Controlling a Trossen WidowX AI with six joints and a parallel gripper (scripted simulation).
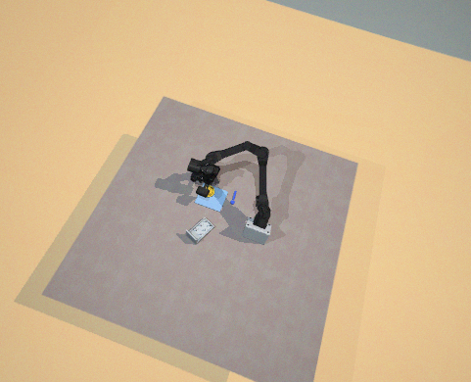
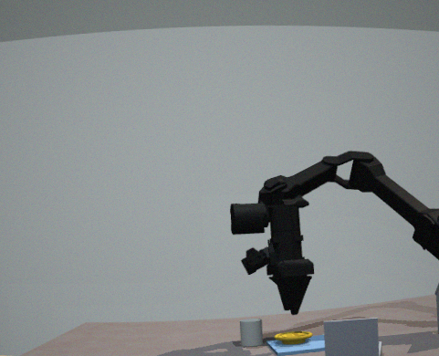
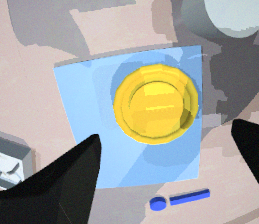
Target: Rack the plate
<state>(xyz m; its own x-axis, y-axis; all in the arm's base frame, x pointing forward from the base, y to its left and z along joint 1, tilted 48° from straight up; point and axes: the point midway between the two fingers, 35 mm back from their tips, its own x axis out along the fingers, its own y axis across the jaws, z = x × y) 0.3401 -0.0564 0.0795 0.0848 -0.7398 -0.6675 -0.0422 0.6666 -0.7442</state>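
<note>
Right now my gripper tip is 50 mm above the yellow plate. Round my gripper tip: white cup: 80 mm ahead, 50 mm to the right, 40 mm below; then light blue mat: 30 mm behind, 20 mm to the left, 60 mm below; then blue spoon: 150 mm behind, 20 mm to the right, 60 mm below.
</note>
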